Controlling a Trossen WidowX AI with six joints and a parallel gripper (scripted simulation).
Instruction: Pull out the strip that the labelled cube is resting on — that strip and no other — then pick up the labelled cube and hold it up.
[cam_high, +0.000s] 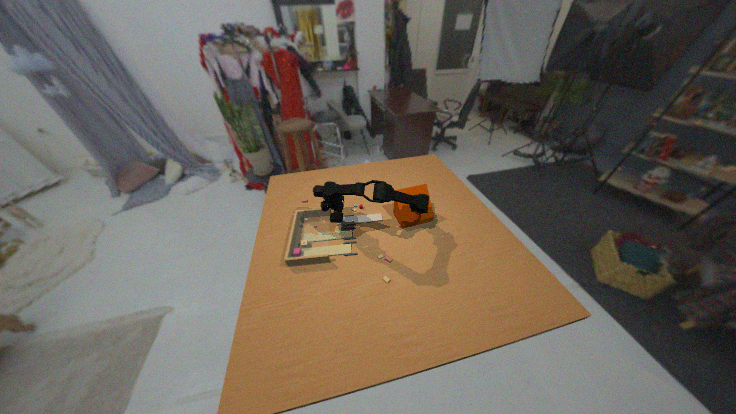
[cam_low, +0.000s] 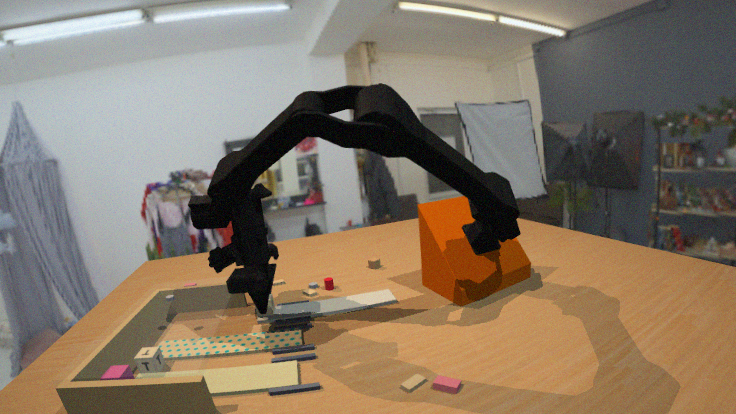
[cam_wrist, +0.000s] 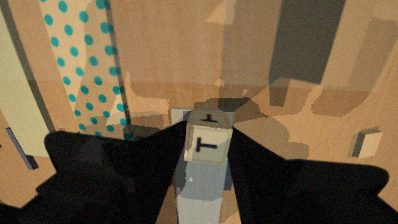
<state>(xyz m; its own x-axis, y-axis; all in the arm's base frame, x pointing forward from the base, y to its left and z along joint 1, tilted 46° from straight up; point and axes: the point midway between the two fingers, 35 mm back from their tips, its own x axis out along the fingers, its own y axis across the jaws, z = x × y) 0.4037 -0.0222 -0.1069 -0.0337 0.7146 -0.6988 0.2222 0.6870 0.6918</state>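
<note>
Right now my gripper tip is 140 mm past the red cylinder and 70 mm to the left of it. The rest, counted from my gripper tip: grey cylinder: 110 mm behind, 90 mm to the right, 10 mm below.
</note>
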